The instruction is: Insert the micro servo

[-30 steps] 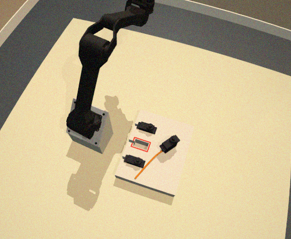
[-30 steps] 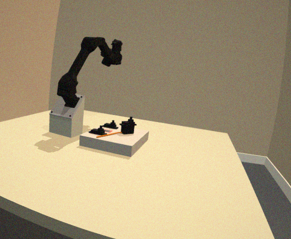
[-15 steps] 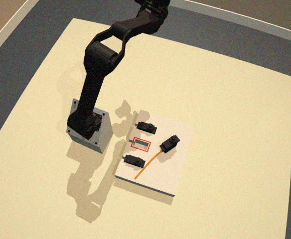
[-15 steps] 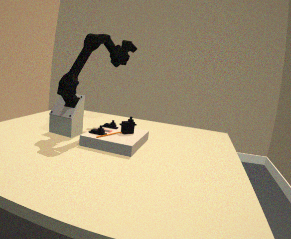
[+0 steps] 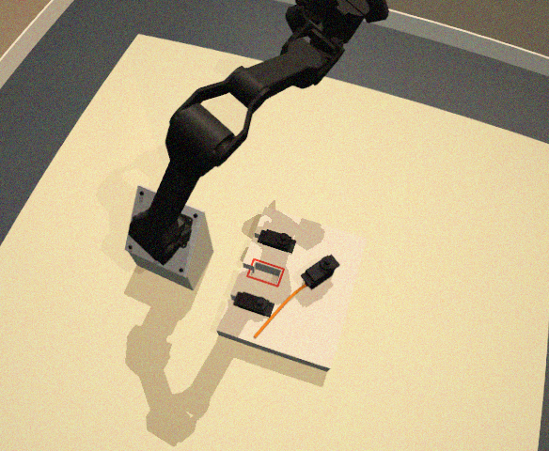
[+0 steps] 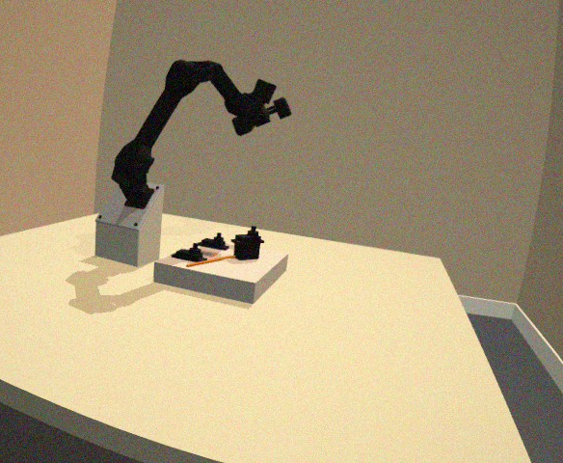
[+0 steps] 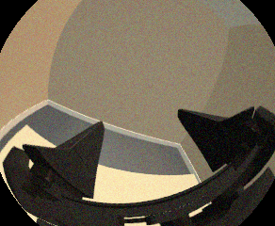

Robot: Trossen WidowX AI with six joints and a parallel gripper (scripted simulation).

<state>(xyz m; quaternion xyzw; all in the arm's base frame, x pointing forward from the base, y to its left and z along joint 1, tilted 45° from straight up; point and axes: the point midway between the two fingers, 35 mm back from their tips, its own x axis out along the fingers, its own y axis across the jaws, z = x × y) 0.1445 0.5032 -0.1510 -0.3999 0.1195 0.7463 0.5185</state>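
Right now the white deck block is 46 cm to the right of my gripper tip, 39 cm below it and 15 cm ahead of it.
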